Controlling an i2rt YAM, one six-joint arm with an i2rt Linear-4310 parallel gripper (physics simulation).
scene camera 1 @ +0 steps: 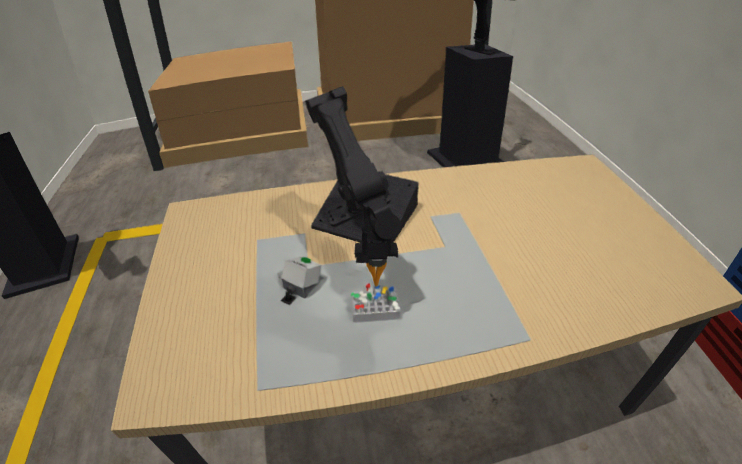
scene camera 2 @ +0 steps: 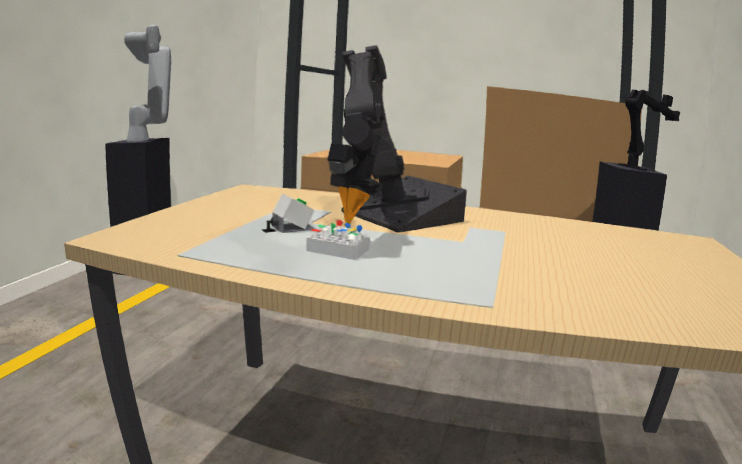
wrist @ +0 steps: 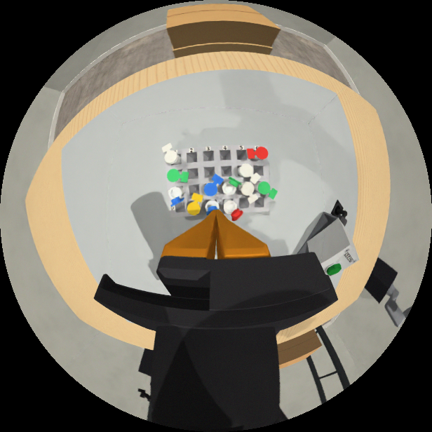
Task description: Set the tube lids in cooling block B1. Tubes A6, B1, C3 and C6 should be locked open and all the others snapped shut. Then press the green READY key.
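Where they show: gripper, between the fingertips: (scene camera 1: 376, 285) (scene camera 2: 347, 223); arm's base, origin of its link: (scene camera 2: 394, 200).
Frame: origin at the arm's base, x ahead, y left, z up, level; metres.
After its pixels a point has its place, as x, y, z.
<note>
Cooling block B1 (scene camera 1: 376, 316) {0.405, -0.116, -0.026} (scene camera 2: 334, 247) {0.409, -0.104, -0.024} stands on the mat. My gripper (scene camera 1: 376, 283) {0.341, -0.088, 0.011} (scene camera 2: 348, 222) {0.341, -0.088, 0.011} (wrist: 215, 215) is shut and empty, its tips beside the blue lid of D3; contact cannot be told. In the wrist view, lids stand open on C1 (wrist: 175, 191), C4 (wrist: 229, 188), D3 (wrist: 212, 204) and D4 (wrist: 230, 206). Coloured or white caps cover A1 (wrist: 171, 157), red A6 (wrist: 261, 153), green B1 (wrist: 173, 175), B5 (wrist: 246, 170), blue C3 (wrist: 210, 189), C5 (wrist: 247, 188), green C6 (wrist: 264, 188) and yellow D2 (wrist: 193, 208). The green key (scene camera 1: 305, 260) {0.203, -0.227, 0.030} (scene camera 2: 301, 201) {0.206, -0.223, 0.025} (wrist: 334, 269) tops a grey box.
The grey key box (scene camera 1: 300, 274) {0.241, -0.253, 0.024} (scene camera 2: 293, 212) {0.245, -0.234, 0.005} (wrist: 327, 242) stands to one side of the block, with a small black piece (scene camera 1: 288, 298) {0.253, -0.297, -0.036} (scene camera 2: 268, 227) {0.253, -0.296, -0.034} (wrist: 339, 210) near it. The grey mat (scene camera 1: 306, 355) {0.436, -0.306, -0.043} (scene camera 2: 437, 279) {0.506, 0.107, -0.044} lies on the wooden table (scene camera 1: 547, 218) {0.256, 0.572, -0.047} (scene camera 2: 601, 284) {0.483, 0.459, -0.046}.
</note>
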